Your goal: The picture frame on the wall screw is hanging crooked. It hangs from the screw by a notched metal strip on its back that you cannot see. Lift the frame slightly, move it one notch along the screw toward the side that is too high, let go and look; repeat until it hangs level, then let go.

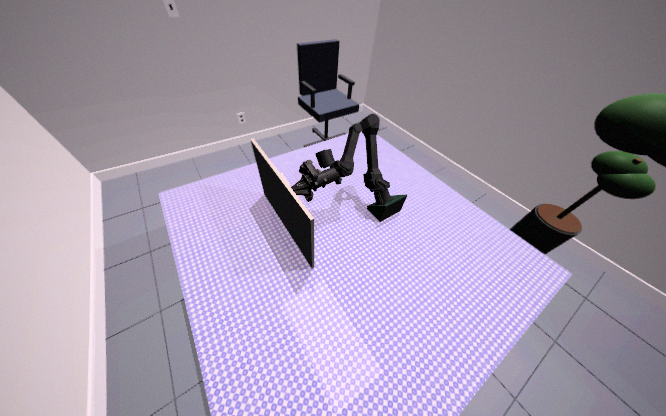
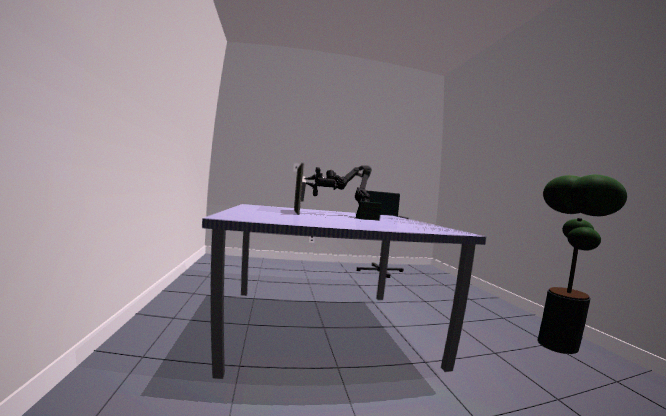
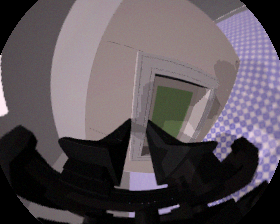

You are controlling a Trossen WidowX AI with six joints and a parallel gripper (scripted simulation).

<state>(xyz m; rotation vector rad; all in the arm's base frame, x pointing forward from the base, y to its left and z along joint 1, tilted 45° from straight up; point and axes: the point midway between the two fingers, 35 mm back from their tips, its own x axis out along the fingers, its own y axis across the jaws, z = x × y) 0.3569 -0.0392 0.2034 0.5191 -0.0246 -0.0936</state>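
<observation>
Right now the picture frame is 1 cm ahead of my gripper tip, 1 cm to the right of it and 5 cm below it. Also, from my gripper tip: wall panel 2 cm ahead, 1 cm to the right, 6 cm below.
</observation>
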